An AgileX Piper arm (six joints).
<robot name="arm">
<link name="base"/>
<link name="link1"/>
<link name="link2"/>
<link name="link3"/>
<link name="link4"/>
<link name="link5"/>
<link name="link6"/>
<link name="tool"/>
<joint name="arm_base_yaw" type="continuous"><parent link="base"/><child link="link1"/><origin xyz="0 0 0.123" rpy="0 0 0"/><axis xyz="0 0 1"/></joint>
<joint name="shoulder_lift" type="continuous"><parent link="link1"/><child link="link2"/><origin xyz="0 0 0" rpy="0 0 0"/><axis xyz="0 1 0"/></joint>
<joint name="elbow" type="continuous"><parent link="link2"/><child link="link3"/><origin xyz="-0.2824 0 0.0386" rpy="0 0 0"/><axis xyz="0 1 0"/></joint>
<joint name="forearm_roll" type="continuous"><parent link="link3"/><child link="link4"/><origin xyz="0.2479 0 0.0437" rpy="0 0 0"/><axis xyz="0.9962 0 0.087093"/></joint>
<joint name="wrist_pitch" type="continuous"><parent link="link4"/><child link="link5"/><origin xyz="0 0 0" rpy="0 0 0"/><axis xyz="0 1 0"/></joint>
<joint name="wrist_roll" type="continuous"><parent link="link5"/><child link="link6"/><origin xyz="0.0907 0 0.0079" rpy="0 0 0"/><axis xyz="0.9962 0 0.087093"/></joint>
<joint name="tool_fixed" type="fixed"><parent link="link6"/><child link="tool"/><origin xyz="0 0 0" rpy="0 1.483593 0"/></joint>
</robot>
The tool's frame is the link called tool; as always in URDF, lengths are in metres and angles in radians. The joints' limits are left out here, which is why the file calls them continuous.
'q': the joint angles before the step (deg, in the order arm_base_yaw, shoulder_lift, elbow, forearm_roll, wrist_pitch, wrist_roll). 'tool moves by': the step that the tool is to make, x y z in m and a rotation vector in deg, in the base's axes. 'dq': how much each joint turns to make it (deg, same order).
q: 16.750 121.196 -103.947 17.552 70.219 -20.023
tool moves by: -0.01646 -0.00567 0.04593 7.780 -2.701 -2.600
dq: -1.378 -6.809 1.951 6.804 0.077 0.098
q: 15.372 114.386 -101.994 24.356 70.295 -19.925
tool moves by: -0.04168 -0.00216 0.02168 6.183 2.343 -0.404
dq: -0.001 -9.087 9.912 6.767 0.049 -0.566
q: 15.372 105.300 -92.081 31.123 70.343 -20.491
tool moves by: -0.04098 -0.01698 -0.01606 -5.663 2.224 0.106
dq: 0.214 -7.745 13.273 -4.757 -2.135 0.006
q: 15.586 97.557 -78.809 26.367 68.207 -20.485
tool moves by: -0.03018 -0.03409 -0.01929 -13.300 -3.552 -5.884
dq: -0.519 -7.541 12.267 -15.104 -7.259 7.747
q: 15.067 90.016 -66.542 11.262 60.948 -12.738
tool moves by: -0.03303 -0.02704 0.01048 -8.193 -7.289 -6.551
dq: 0.001 -9.853 8.137 -12.750 -3.981 10.388
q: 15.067 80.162 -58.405 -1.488 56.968 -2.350
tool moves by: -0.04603 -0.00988 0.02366 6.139 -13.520 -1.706
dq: 0.001 -14.780 8.689 1.858 -8.551 1.466
